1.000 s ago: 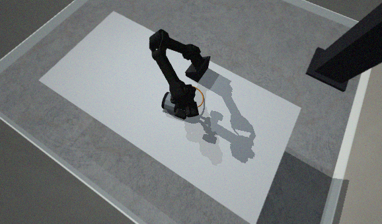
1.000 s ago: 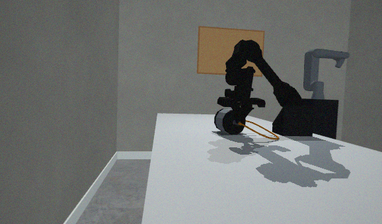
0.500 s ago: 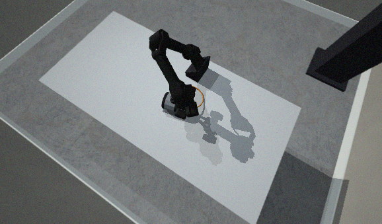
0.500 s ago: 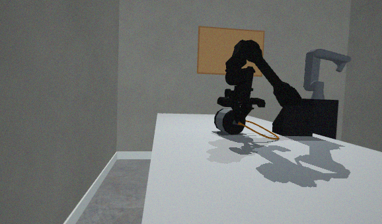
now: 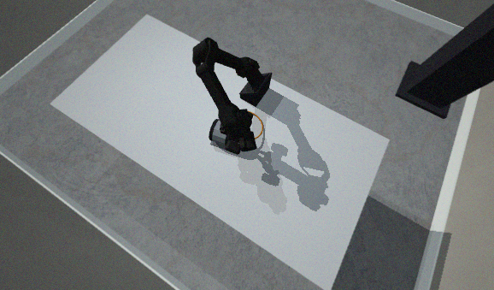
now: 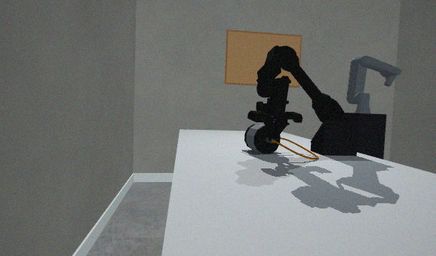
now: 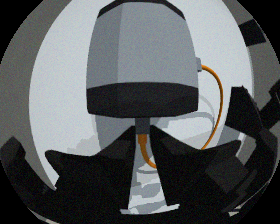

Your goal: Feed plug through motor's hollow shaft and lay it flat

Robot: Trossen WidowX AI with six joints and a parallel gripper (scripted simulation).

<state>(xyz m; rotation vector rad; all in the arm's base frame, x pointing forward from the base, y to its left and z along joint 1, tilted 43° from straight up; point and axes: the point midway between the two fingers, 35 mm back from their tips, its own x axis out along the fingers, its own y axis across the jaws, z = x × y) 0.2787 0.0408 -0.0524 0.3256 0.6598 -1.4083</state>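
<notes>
Right now my hand is 30 mm above the plug and 20 mm to the left of it.
</notes>
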